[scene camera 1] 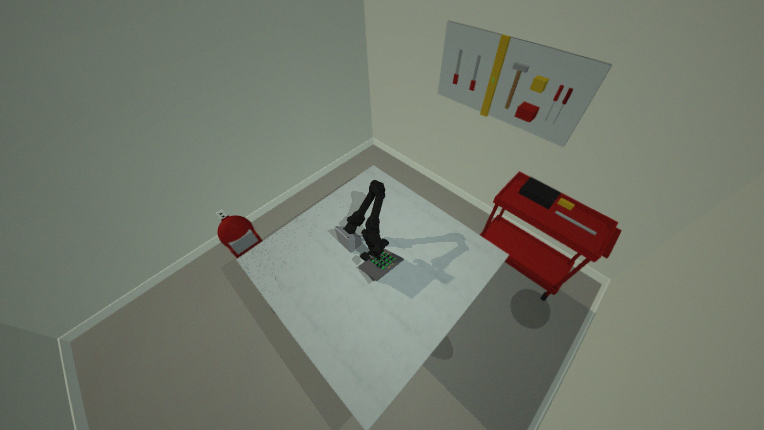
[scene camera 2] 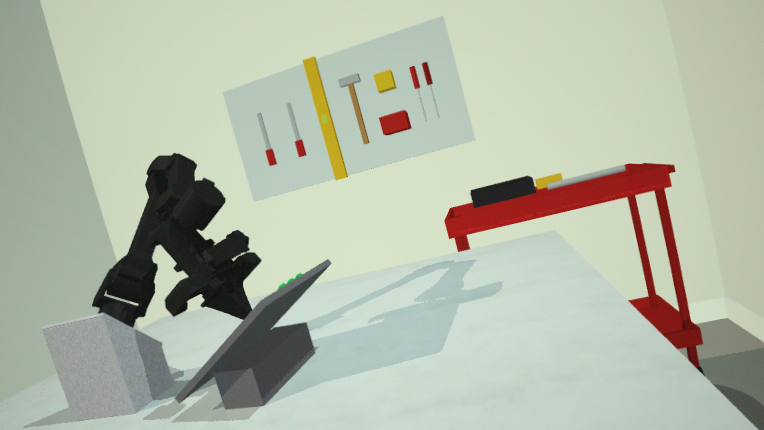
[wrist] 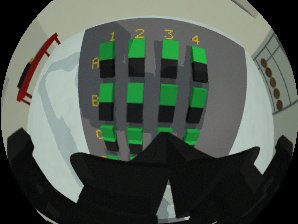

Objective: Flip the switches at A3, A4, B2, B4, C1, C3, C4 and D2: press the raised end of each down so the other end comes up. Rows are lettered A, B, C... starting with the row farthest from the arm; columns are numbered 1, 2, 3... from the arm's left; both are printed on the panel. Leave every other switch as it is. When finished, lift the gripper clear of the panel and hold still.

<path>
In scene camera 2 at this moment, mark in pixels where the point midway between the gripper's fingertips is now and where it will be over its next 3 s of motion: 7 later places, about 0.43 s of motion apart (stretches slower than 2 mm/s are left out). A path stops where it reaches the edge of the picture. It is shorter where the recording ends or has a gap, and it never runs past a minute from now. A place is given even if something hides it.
The gripper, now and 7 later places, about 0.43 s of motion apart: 252, 319; 253, 320; 230, 302; 223, 302; 232, 314; 240, 321; 240, 325; 241, 325
</path>
